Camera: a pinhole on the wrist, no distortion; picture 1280 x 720 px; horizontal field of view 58.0 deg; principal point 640.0 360.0 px. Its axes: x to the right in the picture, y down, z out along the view. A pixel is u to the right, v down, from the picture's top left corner.
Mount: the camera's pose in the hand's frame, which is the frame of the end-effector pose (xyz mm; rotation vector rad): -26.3 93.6 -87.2 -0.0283 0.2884 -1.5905
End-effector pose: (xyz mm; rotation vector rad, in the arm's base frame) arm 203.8 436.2 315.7 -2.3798 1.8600 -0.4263
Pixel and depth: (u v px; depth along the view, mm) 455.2 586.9 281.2
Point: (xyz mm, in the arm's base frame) 186.9 313.5 134.8
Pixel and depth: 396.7 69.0 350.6
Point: 169.3 419.8 13.7
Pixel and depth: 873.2 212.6 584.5
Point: 446.8 409.9 -107.3
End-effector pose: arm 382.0 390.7 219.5 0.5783 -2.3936 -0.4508
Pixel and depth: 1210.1 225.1 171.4
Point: 354.2 395.5 152.1
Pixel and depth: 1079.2 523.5 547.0
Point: 83.9 212.1 -91.0
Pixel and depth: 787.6 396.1 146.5
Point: 330.4 439.2 207.7
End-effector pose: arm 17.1 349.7 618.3 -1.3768 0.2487 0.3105
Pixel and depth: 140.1 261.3 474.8
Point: -30.2 794.0 478.5
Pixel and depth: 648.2 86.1 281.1
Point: -35.0 549.0 624.2
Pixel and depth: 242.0 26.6 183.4
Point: -65.7 476.6 535.9
